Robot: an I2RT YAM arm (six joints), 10 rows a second.
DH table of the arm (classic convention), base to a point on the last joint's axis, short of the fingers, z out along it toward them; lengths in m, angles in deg. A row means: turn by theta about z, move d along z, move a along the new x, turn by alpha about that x. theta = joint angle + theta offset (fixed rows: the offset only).
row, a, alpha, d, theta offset
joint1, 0.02, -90, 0.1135, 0
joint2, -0.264, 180, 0, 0
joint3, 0.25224, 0, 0, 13.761
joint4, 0.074, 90, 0, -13.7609
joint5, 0, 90, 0, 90
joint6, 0, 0, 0.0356, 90
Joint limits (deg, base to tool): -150..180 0..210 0..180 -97..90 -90..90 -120..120
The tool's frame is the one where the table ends.
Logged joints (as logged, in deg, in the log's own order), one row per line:
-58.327 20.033 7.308 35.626 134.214 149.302
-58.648 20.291 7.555 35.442 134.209 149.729
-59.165 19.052 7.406 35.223 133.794 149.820
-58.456 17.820 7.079 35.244 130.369 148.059
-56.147 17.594 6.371 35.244 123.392 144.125
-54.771 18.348 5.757 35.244 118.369 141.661
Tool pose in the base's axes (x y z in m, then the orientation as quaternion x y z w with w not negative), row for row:
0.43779 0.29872 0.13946 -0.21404 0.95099 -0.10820 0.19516
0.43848 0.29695 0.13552 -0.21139 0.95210 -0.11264 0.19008
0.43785 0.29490 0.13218 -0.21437 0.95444 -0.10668 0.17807
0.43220 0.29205 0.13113 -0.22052 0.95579 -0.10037 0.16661
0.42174 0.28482 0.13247 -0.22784 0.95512 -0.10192 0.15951
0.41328 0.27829 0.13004 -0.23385 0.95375 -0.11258 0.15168
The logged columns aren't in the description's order. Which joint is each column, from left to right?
Columns, left to right: joint4, joint5, joint6, joint1, joint3, joint2.
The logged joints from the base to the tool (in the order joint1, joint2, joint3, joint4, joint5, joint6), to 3 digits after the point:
35.626 149.302 134.214 -58.327 20.033 7.308
35.442 149.729 134.209 -58.648 20.291 7.555
35.223 149.820 133.794 -59.165 19.052 7.406
35.244 148.059 130.369 -58.456 17.820 7.079
35.244 144.125 123.392 -56.147 17.594 6.371
35.244 141.661 118.369 -54.771 18.348 5.757

